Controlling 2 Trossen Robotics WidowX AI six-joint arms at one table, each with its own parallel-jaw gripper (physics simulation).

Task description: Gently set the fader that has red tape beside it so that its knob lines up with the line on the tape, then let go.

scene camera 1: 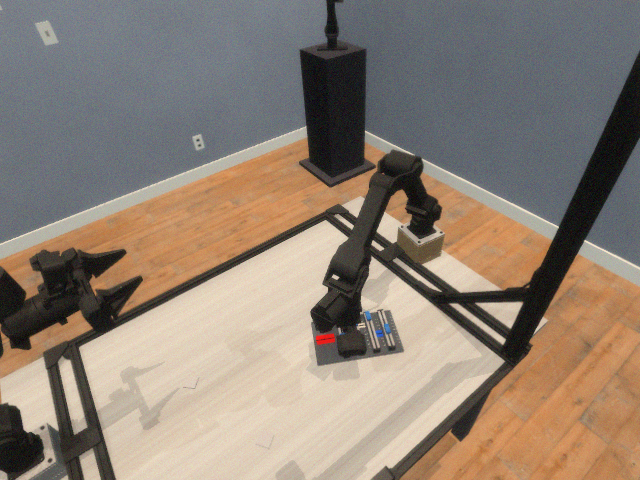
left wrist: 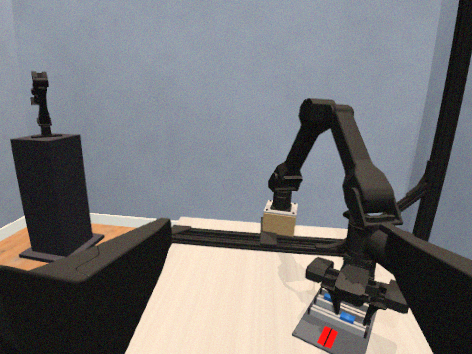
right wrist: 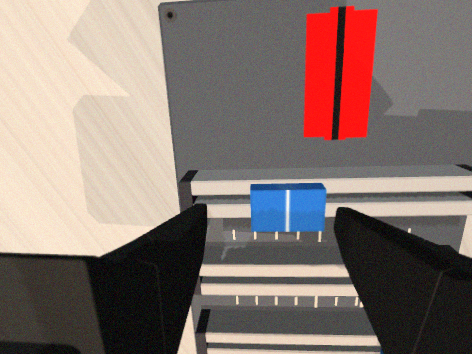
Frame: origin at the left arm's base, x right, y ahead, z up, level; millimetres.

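Seen in the pictures: left gripper, fingertip midpoint: (scene camera 1: 133, 263) (left wrist: 278, 235); right gripper, fingertip midpoint: (left wrist: 350, 319) (right wrist: 270, 216); left arm's base, link origin: (scene camera 1: 24, 457); right arm's base, link origin: (scene camera 1: 421, 229) (left wrist: 281, 206).
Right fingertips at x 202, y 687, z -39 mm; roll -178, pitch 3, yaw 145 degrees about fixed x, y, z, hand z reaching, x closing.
Note:
Pixels of each thing's top centre, then the offset from my right fingertips to it. "spot": a spot on its surface instead. Level surfaces: height alone.
- dark grey fader board, surface height: dz -18 mm
- Red tape, surface spot: (right wrist: 320, 75) (left wrist: 331, 338) (scene camera 1: 325, 341) spot: dz -17, dx -44, dy -34 mm
- black line, top centre: (right wrist: 338, 77) dz -17, dx -50, dy -30 mm
- fader's blue knob, top centre: (right wrist: 287, 211) (left wrist: 347, 316) dz +9, dx -8, dy -3 mm
- blue mark, surface spot: (scene camera 1: 379, 333) spot: dz -17, dx +30, dy +87 mm
The dark grey fader board (scene camera 1: 330, 357) (left wrist: 306, 331) (right wrist: 225, 75) lies on the table. Red tape (scene camera 1: 325, 339) (left wrist: 323, 336) (right wrist: 320, 75) with a black line (right wrist: 339, 75) sits beside the outermost fader. That fader's blue knob (left wrist: 347, 317) (right wrist: 270, 207) has a white centre line, which stands left of the tape's line in the right wrist view. My right gripper (left wrist: 350, 319) (right wrist: 270, 216) is partly open, its fingers at either side of the knob with gaps showing; its fingertips are hidden in the scene view. My left gripper (scene camera 1: 132, 265) is open and empty, far from the board.
Two more faders with blue knobs (scene camera 1: 367, 315) (scene camera 1: 387, 328) stand on the board, with a blue mark (scene camera 1: 379, 333) between them. A black frame (scene camera 1: 206, 272) edges the table. A black post (scene camera 1: 573, 222) rises at the right. A black pedestal (scene camera 1: 336, 108) (left wrist: 52, 195) stands beyond the table.

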